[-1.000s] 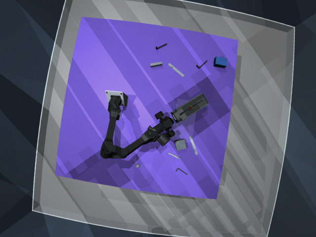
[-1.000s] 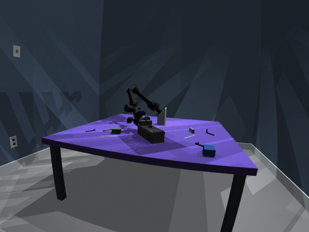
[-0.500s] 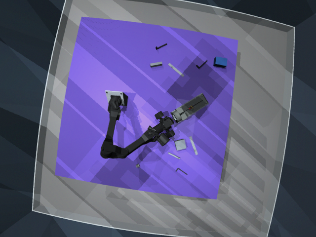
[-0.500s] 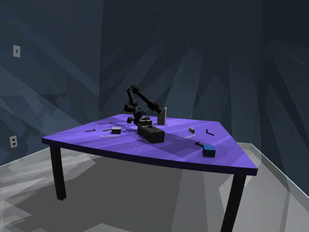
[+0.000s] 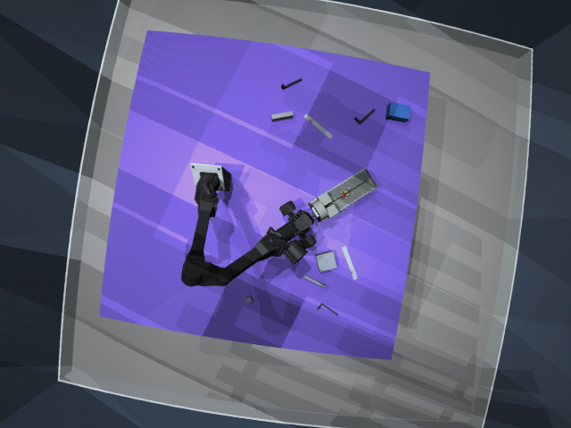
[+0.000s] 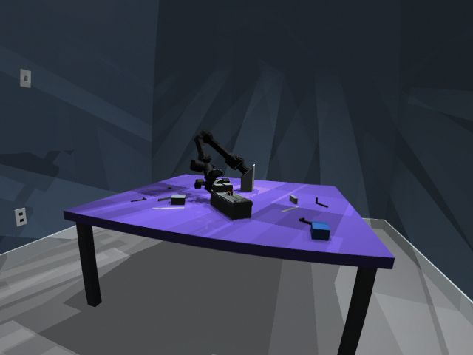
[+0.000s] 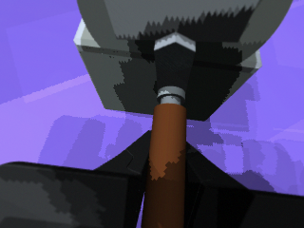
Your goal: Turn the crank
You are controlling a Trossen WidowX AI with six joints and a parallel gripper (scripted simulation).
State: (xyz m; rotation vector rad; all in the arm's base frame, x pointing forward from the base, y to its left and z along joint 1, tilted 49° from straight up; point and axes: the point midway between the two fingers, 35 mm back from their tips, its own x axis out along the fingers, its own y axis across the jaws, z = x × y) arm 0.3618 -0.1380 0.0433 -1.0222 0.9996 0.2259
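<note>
Now: gripper tip 30 mm below the brown crank handle, 20 mm past it and 10 mm to the left of it. Round my gripper tip: dark L-shaped key: 380 mm to the right, 100 mm ahead, 30 mm below; red pointer: 120 mm ahead, 90 mm to the left, 50 mm above; grey block: 170 mm to the right, 80 mm ahead, 10 mm below.
</note>
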